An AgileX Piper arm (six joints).
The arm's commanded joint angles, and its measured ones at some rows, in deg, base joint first. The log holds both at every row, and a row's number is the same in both.
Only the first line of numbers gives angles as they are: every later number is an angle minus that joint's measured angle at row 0.
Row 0, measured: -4.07, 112.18, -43.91, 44.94, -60.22, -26.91
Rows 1 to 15, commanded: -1.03, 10.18, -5.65, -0.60, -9.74, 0.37; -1.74, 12.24, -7.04, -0.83, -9.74, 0.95; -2.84, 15.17, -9.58, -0.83, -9.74, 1.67; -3.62, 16.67, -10.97, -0.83, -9.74, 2.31; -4.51, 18.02, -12.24, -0.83, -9.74, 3.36; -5.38, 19.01, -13.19, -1.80, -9.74, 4.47; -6.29, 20.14, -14.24, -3.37, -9.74, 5.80; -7.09, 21.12, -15.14, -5.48, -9.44, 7.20; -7.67, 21.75, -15.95, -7.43, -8.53, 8.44; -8.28, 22.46, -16.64, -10.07, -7.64, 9.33; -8.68, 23.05, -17.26, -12.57, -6.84, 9.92; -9.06, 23.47, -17.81, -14.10, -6.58, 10.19; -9.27, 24.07, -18.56, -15.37, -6.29, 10.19; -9.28, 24.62, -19.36, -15.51, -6.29, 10.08; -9.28, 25.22, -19.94, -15.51, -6.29, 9.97
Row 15, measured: -8.81, 23.45, -17.57, -11.21, -6.96, 9.09
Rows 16 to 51, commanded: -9.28, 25.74, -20.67, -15.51, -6.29, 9.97; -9.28, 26.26, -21.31, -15.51, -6.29, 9.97; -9.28, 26.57, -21.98, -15.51, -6.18, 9.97; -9.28, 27.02, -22.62, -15.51, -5.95, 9.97; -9.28, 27.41, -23.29, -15.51, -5.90, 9.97; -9.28, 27.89, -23.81, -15.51, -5.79, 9.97; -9.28, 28.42, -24.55, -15.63, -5.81, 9.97; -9.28, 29.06, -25.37, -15.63, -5.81, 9.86; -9.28, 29.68, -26.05, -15.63, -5.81, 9.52; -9.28, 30.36, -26.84, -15.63, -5.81, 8.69; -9.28, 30.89, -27.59, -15.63, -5.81, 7.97; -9.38, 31.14, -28.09, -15.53, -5.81, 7.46; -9.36, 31.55, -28.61, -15.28, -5.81, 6.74; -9.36, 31.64, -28.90, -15.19, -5.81, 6.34; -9.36, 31.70, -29.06, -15.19, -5.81, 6.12; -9.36, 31.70, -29.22, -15.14, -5.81, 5.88; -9.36, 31.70, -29.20, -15.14, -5.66, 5.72; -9.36, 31.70, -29.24, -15.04, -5.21, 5.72; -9.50, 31.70, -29.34, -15.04, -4.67, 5.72; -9.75, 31.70, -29.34, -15.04, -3.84, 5.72; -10.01, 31.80, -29.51, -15.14, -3.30, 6.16; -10.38, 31.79, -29.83, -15.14, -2.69, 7.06; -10.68, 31.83, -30.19, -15.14, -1.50, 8.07; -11.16, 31.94, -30.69, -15.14, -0.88, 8.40; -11.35, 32.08, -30.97, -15.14, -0.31, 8.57; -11.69, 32.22, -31.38, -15.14, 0.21, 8.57; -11.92, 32.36, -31.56, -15.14, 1.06, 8.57; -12.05, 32.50, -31.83, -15.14, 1.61, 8.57; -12.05, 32.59, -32.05, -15.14, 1.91, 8.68; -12.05, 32.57, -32.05, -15.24, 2.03, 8.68; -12.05, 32.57, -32.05, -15.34, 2.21, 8.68; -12.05, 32.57, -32.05, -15.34, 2.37, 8.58; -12.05, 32.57, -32.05, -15.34, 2.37, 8.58; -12.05, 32.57, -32.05, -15.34, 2.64, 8.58; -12.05, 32.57, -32.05, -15.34, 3.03, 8.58; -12.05, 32.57, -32.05, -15.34, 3.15, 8.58
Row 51, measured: -11.92, 32.25, -31.62, -15.06, 2.29, 8.44
